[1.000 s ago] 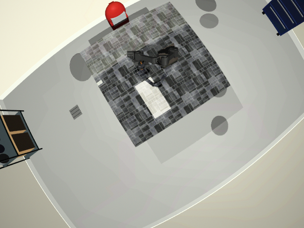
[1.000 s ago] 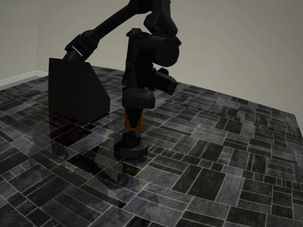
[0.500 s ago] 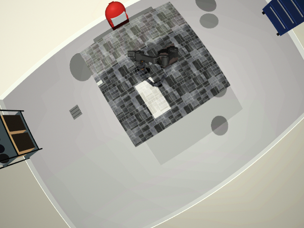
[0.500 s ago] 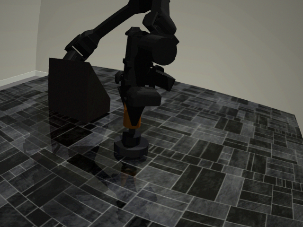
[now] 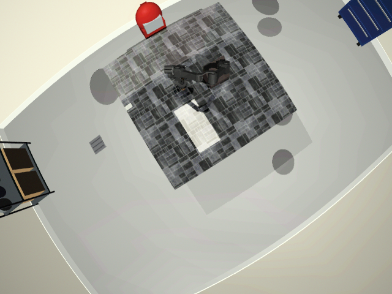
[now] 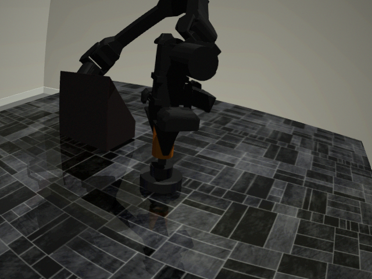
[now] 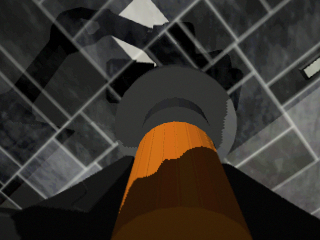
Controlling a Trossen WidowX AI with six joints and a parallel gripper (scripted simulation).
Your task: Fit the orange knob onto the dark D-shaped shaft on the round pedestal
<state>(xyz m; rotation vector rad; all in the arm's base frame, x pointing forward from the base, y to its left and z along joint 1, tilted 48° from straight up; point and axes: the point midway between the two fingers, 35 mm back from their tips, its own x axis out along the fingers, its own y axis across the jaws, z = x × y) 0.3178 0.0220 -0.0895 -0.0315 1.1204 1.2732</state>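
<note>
Now: gripper tip 2 cm below the orange knob. Round my gripper tip: round pedestal: 4 cm below.
</note>
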